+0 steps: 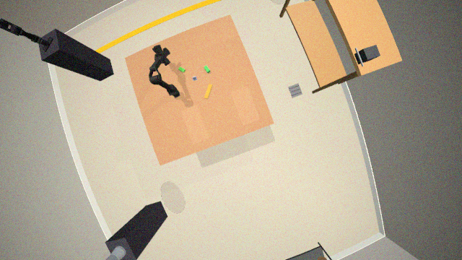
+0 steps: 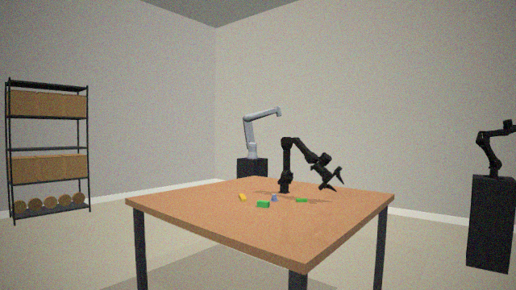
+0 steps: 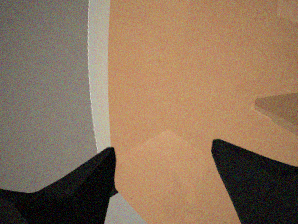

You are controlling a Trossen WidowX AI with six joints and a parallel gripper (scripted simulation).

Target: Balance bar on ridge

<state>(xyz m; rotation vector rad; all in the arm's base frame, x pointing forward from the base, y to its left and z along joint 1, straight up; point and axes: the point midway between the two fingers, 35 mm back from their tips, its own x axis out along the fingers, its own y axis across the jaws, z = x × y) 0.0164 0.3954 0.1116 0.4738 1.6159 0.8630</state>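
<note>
Right now my gripper tip is 390 mm short of the green block, 300 mm to the left of it and 70 mm above it. Also, from my gripper tip: yellow bar (520 mm to the right, 320 mm ahead, 80 mm below).
</note>
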